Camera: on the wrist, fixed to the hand. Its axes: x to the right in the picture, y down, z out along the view.
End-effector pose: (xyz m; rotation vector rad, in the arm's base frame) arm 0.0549 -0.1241 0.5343 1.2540 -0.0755 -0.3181
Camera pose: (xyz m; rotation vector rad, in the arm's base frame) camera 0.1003 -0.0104 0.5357 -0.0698 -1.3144 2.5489
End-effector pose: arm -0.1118 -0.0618 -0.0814 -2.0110 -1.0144 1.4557
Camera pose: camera 0.0102 -0.0721 -0.0795 1.0544 -1.8704 -0.2507
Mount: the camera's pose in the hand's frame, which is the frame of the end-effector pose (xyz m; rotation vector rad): 0.0116 0.0413 -0.1147 0.0014 -0.4759 -3.0647
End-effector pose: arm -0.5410 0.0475 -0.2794 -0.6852 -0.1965 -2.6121
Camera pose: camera -0.5818 -0.0214 -0.3721 0.1622 0.5700 0.3957
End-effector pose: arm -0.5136 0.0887 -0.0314 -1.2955 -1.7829 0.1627
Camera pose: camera -0.4032 0.0733 0.0194 -2.1862 1.8450 1.1110
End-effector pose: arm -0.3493 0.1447 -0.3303 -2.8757 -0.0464 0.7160
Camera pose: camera -0.2859 0.0861 -0.2434 0.0903 -2.6543 0.1793
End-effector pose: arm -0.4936 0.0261 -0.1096 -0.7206 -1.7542 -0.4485
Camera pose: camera -0.3855 -0.0125 -0.0670 -1.8684 1.0758 1.3638
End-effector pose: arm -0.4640 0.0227 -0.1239 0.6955 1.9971 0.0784
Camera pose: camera -0.5446 0.0891 -0.0600 -2.2802 0.6379 -1.5028
